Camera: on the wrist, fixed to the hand. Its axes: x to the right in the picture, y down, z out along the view.
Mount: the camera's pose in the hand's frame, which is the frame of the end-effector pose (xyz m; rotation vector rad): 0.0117 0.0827 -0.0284 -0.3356 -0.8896 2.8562
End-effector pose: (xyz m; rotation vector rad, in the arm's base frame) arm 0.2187 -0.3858 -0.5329 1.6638 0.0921 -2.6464
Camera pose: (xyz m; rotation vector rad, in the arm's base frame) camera 0.2428 -0.4665 -0.5592 -0.3923 -0.8571 -0.4233
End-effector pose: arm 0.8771 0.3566 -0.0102 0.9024 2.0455 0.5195
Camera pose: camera 0.8834 0.4186 0.0522 2.3733 -1.2634 1.1367
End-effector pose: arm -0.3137 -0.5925 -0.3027 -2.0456 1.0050 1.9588
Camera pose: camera -0.3355 -0.6752 -0.2812 -1.0611 -1.3333 -0.8025
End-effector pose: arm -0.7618 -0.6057 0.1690 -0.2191 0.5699 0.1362
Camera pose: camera -0.7823 -0.5318 0.1255 0.5184 -0.5044 2.9137
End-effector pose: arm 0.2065 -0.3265 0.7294 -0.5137 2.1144 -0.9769
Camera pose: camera 0.1733 -0.2679 0.6724 1.4192 0.4094 1.0995
